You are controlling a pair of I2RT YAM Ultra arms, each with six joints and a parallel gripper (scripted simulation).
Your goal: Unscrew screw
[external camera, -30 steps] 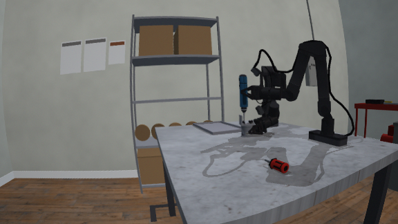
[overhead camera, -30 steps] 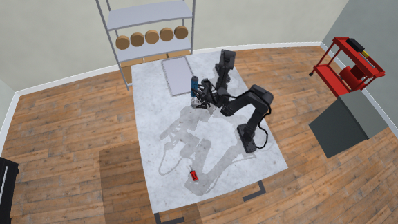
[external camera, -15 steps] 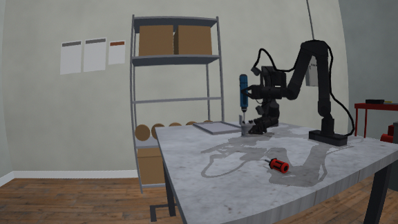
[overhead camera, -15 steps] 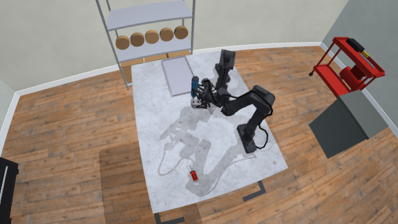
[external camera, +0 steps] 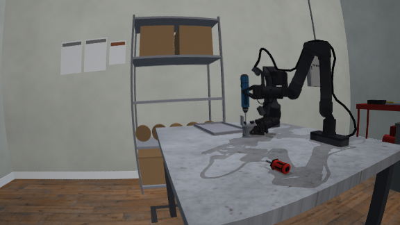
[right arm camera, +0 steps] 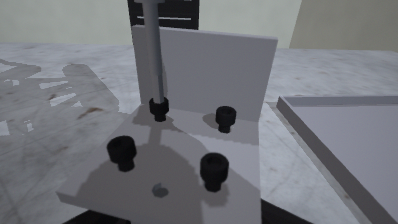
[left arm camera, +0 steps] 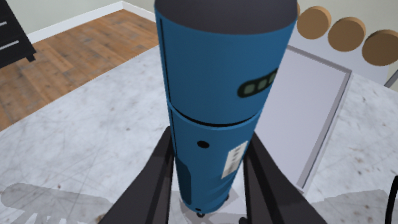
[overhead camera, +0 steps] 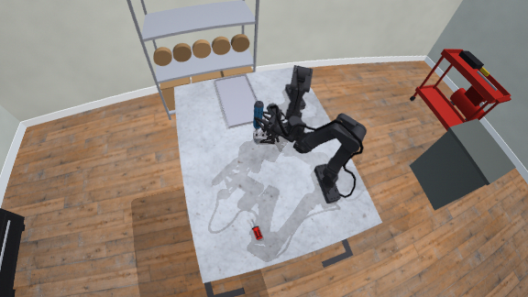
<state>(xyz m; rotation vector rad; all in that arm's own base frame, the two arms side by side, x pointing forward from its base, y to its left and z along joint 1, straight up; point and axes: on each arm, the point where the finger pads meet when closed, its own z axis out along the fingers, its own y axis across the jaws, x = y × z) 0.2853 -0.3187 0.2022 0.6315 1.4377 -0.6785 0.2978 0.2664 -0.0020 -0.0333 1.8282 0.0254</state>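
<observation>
Now: the joint module right at my right hand. From my right hand the other things lie so: screw: 5 cm above, 2 cm ahead, 1 cm to the left; grey bracket: 5 cm above; bit: 7 cm above, 2 cm ahead, 1 cm to the left.
</observation>
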